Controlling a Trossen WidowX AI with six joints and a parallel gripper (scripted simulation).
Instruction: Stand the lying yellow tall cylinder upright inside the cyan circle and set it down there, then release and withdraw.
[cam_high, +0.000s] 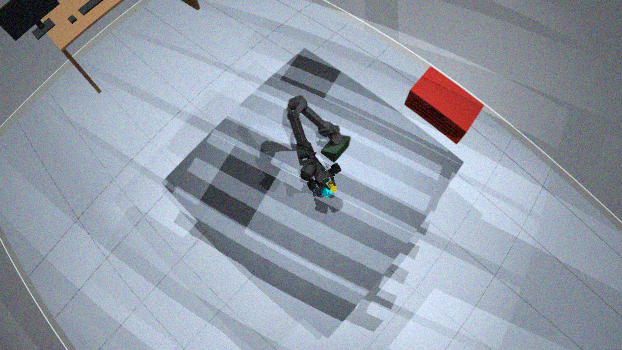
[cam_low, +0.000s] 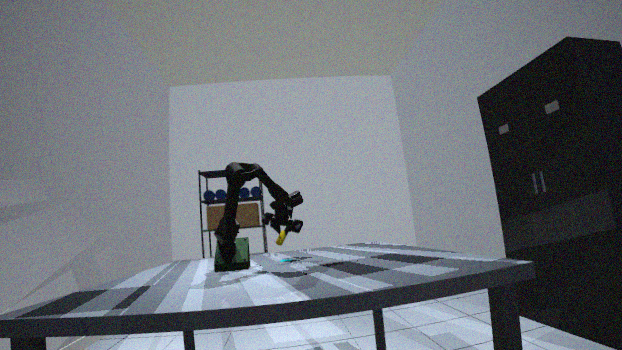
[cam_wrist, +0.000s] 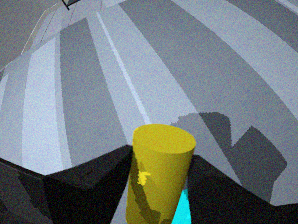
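My gripper tip is 120 mm above the cyan circle and 30 mm to the left of it. Also, from my gripper tip: yellow tall cylinder (20 mm below, 10 mm to the right, 10 mm behind).
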